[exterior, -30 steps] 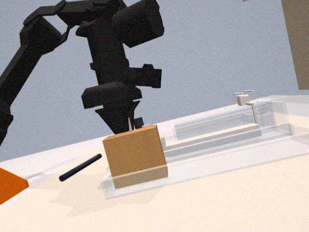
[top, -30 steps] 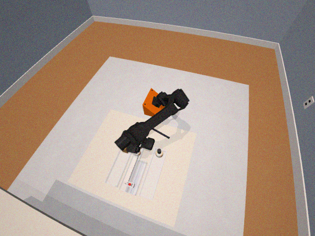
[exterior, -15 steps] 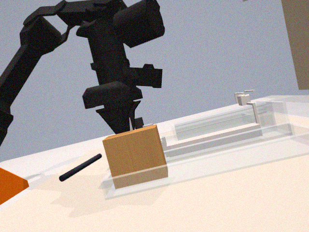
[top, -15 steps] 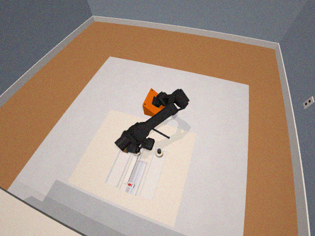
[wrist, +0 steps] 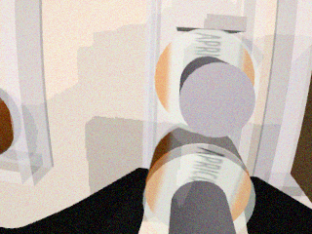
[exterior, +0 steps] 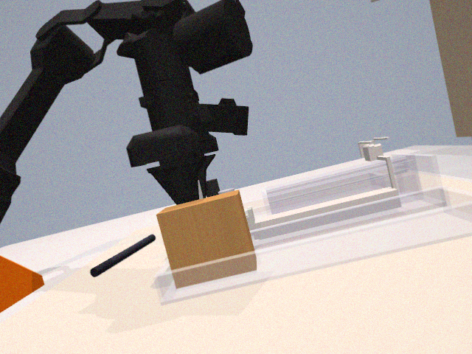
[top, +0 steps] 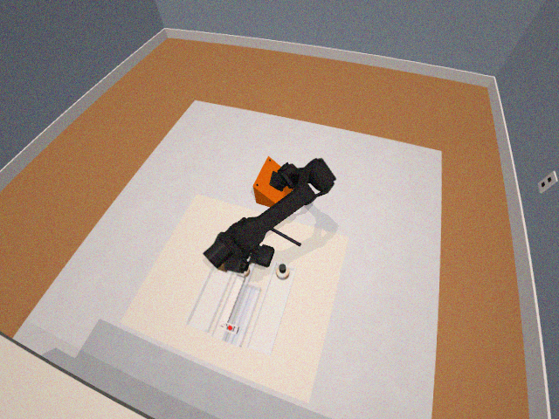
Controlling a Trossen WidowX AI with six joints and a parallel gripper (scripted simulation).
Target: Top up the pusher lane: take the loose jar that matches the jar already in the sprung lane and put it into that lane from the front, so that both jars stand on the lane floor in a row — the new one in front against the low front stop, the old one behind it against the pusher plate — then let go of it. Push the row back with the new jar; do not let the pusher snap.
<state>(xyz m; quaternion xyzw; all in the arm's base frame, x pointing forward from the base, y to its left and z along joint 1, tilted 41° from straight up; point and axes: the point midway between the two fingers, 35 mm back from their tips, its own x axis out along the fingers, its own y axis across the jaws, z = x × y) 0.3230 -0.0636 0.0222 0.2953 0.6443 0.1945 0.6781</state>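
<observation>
Now: gripper tip 10 mm short of the brown box, 80 mm to the left of it and 10 mm above it. Also, from my gripper tip: sprung lane (150 mm ahead, 10 mm to the left, 30 mm below); then black rod (120 mm behind, 100 mm to the left, 40 mm below); then pusher plate (150 mm ahead, 10 mm to the left).
</observation>
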